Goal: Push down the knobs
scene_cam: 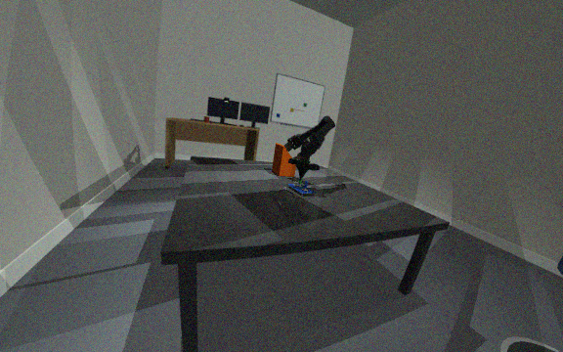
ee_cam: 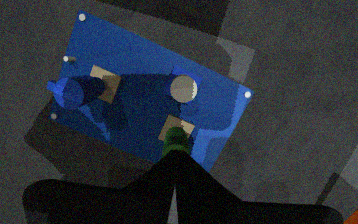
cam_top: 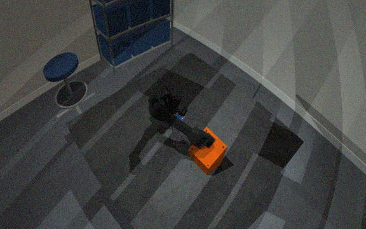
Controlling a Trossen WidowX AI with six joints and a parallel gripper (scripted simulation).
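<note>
The green knob is 2 cm below my gripper tip. The rest, counted from my gripper tip: blue knob: 7 cm ahead, 1 cm below.
</note>
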